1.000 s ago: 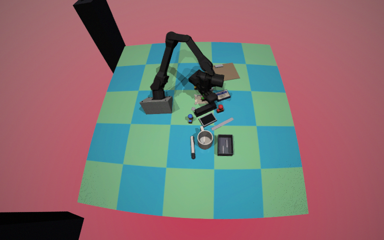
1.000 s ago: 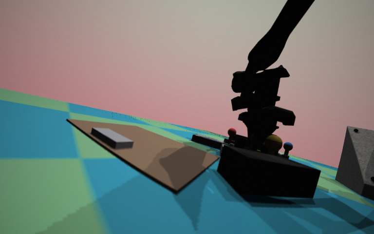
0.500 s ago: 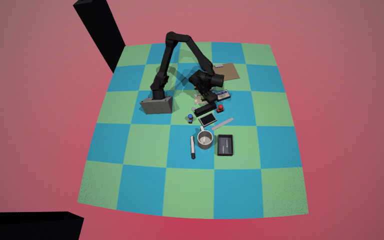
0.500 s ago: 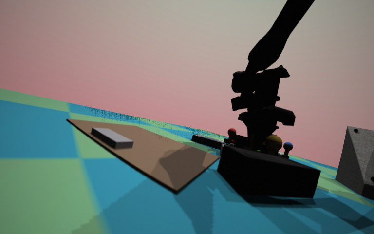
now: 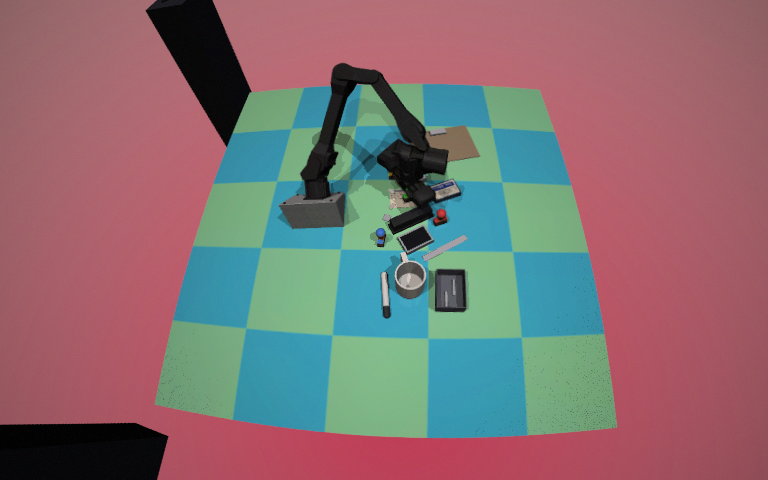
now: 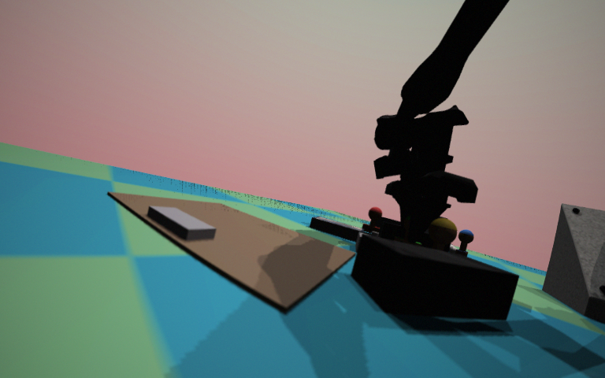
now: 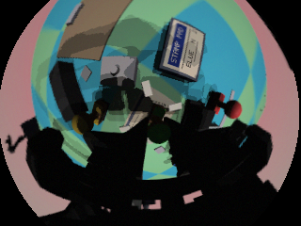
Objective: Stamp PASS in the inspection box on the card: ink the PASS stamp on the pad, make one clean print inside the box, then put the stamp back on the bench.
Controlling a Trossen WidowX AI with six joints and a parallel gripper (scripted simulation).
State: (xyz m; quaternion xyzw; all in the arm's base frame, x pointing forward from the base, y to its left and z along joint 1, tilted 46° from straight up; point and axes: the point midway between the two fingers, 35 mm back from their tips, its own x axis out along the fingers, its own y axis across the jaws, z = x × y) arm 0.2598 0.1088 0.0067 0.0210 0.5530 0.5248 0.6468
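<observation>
My gripper tip is now 2 cm above the cream card and 1 cm past it. Also, from my gripper tip: black bar (8 cm to the right, 1 cm below, 1 cm ahead); then grey cube (9 cm to the left, 2 cm ahead); then green stamp (right at my gripper tip).
</observation>
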